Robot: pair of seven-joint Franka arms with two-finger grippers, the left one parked.
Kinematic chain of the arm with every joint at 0, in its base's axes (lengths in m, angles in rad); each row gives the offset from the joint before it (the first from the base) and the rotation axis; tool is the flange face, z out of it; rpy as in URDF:
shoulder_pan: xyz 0 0 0.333 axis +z
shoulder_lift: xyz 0 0 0 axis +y
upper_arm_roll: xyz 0 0 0.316 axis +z
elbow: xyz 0.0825 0 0 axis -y
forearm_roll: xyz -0.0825 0 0.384 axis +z
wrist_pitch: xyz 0 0 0 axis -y
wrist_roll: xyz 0.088 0 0 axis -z
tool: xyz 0 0 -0.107 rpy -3.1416 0 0
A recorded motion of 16 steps. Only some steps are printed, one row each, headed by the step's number.
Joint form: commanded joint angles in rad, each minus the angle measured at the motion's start. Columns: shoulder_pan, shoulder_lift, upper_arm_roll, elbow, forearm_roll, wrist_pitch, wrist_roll.
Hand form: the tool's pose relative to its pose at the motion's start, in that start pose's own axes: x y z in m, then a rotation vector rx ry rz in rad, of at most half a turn. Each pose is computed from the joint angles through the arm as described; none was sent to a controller.
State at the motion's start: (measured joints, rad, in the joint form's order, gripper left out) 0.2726 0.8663 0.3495 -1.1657 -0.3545 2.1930 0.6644
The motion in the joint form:
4: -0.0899 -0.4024 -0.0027 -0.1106 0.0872 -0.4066 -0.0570
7: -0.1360 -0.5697 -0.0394 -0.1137 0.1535 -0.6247 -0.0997
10: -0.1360 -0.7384 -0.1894 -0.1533 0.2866 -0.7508 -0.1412
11: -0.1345 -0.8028 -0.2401 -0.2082 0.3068 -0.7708 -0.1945
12: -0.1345 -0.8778 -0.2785 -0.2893 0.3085 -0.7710 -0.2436
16: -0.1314 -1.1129 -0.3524 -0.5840 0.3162 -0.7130 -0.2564
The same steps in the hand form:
4: -0.0087 0.0682 -0.2088 -0.1407 -0.0771 0.0507
7: -0.0279 0.1205 -0.3039 -0.1869 -0.1359 0.1113
10: -0.0524 0.1884 -0.3831 -0.1467 -0.1740 0.2222
11: -0.0658 0.2136 -0.3972 -0.1446 -0.1899 0.2159
12: -0.0831 0.2361 -0.4065 -0.1514 -0.1967 0.2042
16: -0.1459 0.2833 -0.4100 -0.1483 -0.2002 0.2597

